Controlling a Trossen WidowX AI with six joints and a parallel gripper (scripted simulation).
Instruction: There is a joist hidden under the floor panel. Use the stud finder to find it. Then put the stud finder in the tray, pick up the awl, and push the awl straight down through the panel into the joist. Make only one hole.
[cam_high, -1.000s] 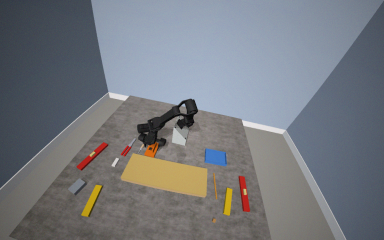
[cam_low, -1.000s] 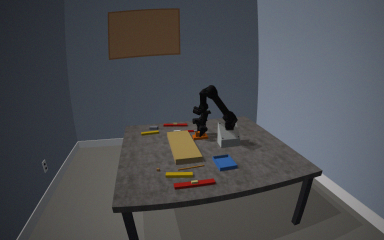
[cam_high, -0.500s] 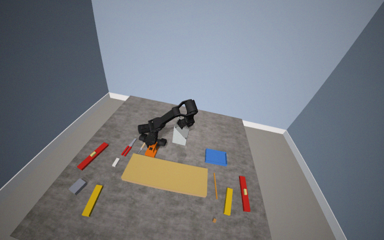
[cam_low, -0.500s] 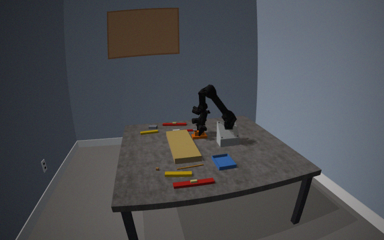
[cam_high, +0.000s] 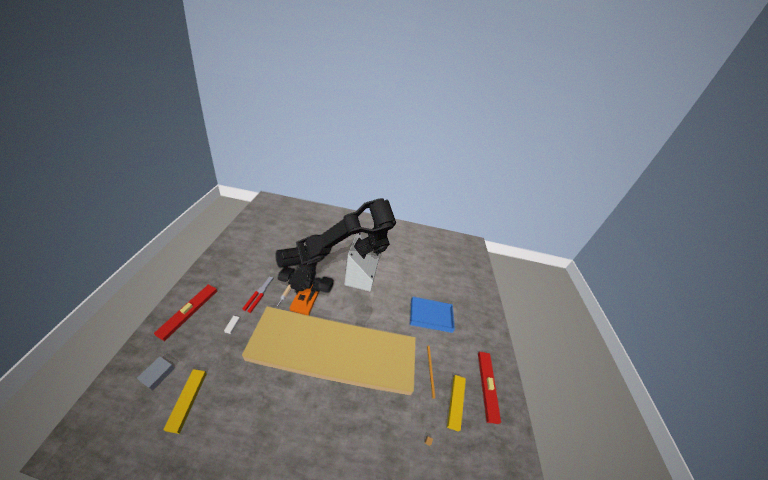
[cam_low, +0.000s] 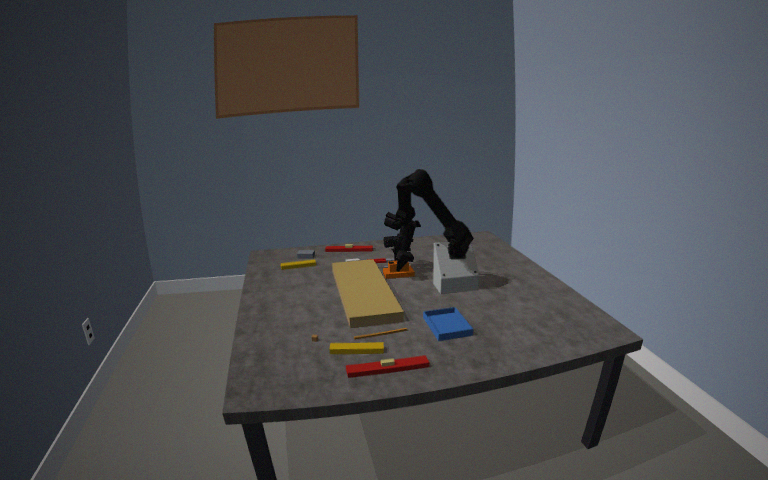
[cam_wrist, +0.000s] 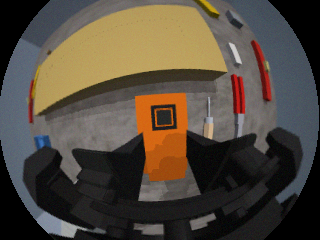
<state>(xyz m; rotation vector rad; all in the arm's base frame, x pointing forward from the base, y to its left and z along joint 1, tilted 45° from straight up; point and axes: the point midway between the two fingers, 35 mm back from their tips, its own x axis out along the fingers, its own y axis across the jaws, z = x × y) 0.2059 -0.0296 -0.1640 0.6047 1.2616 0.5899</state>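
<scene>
Now: the wooden-handled tool 80 mm to the right of my gripper tip and 20 mm below it. Round my gripper tip: blue tray 110 mm behind, 470 mm to the left, 10 mm below; then white piece 180 mm ahead, 180 mm to the right, 20 mm below; then orange stud finder 10 mm ahead, 20 mm above.
</scene>
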